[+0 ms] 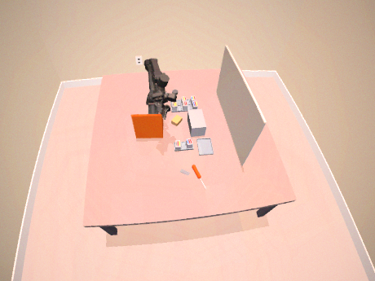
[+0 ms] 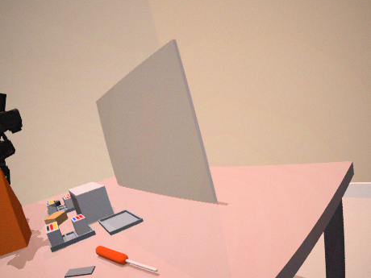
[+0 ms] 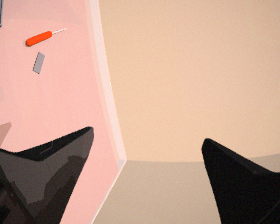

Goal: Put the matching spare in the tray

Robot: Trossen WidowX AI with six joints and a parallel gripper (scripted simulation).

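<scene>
The grey spare is 36 cm to the left of my gripper tip, 29 cm below it and 23 cm ahead of it. Also, from my gripper tip: mounted unit: 28 cm below, 22 cm ahead, 19 cm to the left; grey tray: 33 cm below, 27 cm ahead, 1 cm to the left; tan block: 32 cm below, 23 cm to the left, 9 cm ahead.
</scene>
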